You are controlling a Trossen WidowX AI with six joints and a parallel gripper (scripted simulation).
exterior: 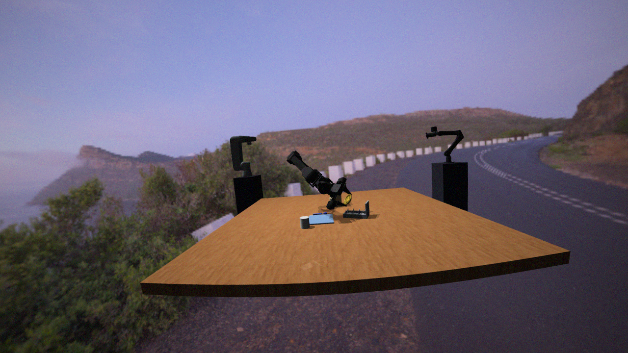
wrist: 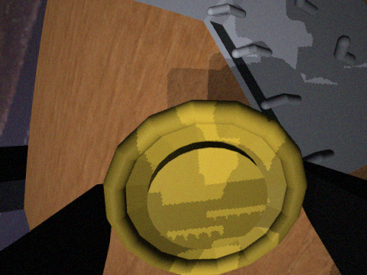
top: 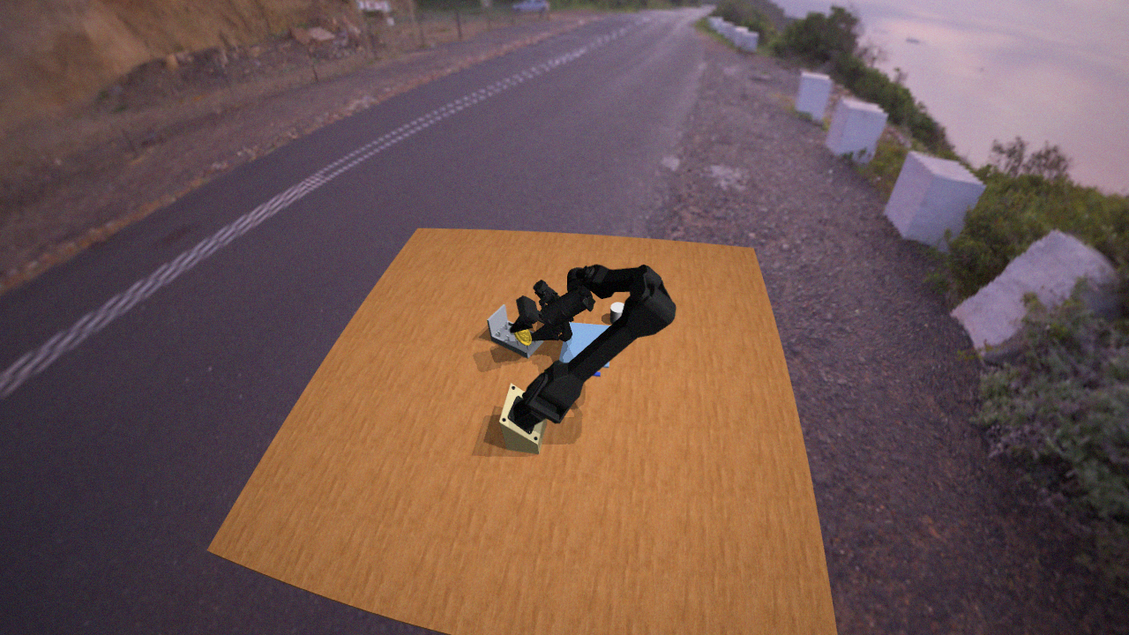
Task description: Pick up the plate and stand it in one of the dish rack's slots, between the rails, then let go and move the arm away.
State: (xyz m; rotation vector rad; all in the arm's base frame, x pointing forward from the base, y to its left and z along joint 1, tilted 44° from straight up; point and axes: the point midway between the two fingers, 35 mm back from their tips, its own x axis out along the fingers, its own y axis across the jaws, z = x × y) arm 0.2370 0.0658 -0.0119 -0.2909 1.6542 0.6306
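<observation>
Now: gripper tip 6 cm above the dish rack, 5 cm short of it and 3 cm to the right of it. The rest, counted from my gripper tip: yellow plate 1 cm to the right; then white cup 22 cm to the right, 19 cm ahead, 5 cm below; then blue mat 16 cm to the right, 8 cm below, 8 cm ahead.
</observation>
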